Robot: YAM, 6 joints.
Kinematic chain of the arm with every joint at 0, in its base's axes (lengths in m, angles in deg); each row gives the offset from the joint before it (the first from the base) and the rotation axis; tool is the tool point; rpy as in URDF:
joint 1: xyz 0 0 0.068 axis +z
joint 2: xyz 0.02 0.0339 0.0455 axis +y
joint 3: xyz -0.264 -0.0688 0 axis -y
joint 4: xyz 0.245 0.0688 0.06 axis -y
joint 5: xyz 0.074 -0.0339 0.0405 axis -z
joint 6: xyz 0.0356 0 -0.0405 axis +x
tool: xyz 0 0 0 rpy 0 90 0
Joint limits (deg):
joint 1: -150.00..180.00
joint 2: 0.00..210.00
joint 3: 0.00..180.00
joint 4: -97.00..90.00
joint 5: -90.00..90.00
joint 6: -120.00..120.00
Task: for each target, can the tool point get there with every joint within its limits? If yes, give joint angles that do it. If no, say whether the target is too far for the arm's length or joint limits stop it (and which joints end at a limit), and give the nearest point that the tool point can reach.
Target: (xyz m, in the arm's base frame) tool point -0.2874 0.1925 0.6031
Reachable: yes | joints 145.73 101.28 122.51 30.62 -4.50 8.35
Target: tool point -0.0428 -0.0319 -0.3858
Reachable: no: joint limits stop it (at a limit: joint 2) | nearest point -0.0632 -0.0471 -0.3380 | short by 0.054 m
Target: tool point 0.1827 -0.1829 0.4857
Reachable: yes | joints 140.20 25.70 133.23 -82.77 -41.47 2.33
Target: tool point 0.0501 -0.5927 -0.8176
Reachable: no: too far | nearest point 0.0331 -0.3911 -0.3505 | short by 0.509 m
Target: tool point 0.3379 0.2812 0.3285
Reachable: yes | joints 37.88 123.96 132.41 -77.31 -23.98 0.27
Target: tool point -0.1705 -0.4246 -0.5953
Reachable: no: too far | nearest point -0.1386 -0.3451 -0.3587 | short by 0.252 m
